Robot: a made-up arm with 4 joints.
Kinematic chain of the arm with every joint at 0, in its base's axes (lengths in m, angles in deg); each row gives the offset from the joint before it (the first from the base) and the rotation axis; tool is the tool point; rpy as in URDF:
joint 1: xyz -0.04 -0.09 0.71 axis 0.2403 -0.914 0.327
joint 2: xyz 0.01 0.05 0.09 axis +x
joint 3: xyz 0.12 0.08 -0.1 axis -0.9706 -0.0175 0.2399
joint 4: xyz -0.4 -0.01 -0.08 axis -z
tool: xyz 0.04 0 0.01 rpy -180 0 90
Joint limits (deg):
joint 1: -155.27..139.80
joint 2: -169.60..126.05
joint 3: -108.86..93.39
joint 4: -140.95..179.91
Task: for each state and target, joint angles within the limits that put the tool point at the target. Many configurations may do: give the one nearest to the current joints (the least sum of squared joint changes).
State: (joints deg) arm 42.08 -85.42 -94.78 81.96
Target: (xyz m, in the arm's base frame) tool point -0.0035 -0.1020 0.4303
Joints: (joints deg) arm 70.75 -95.55 -86.49 86.38
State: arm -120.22 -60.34 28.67 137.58
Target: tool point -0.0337 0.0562 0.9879
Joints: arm -105.34 -51.14 2.24 152.82
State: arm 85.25 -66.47 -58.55 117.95
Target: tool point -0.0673 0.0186 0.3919
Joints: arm 74.35 -47.34 -58.25 140.68
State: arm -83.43 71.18 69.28 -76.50
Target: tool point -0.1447 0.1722 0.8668
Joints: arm -50.13 89.46 54.01 -94.39
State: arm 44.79 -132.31 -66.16 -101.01
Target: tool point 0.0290 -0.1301 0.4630
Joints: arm 76.64 -125.42 -89.19 -85.25
